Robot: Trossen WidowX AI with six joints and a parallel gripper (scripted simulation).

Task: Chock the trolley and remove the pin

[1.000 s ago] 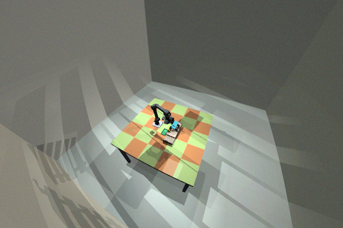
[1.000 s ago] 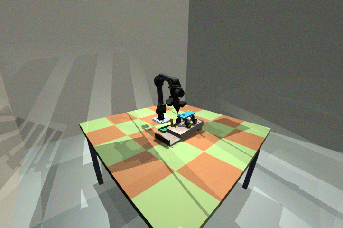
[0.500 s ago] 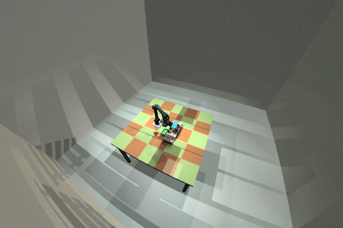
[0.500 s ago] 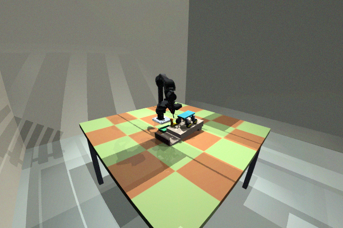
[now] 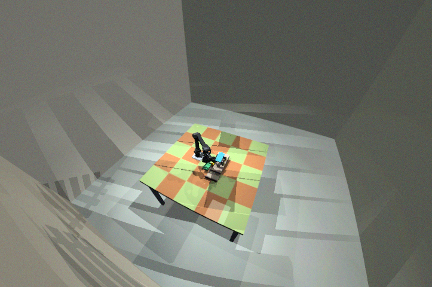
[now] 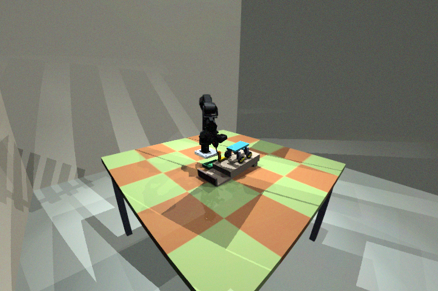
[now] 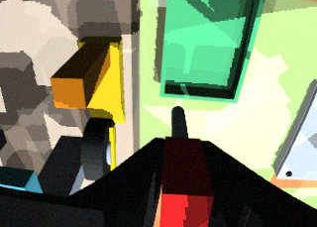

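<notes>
Right now the stop pin is right at my gripper tip. Also, from my gripper tip: yellow chock 50 mm below, 50 mm ahead, 10 mm to the left; then green tray 140 mm below, 20 mm behind, 10 mm to the right; then trolley 110 mm to the left, 90 mm ahead, 20 mm below.
</notes>
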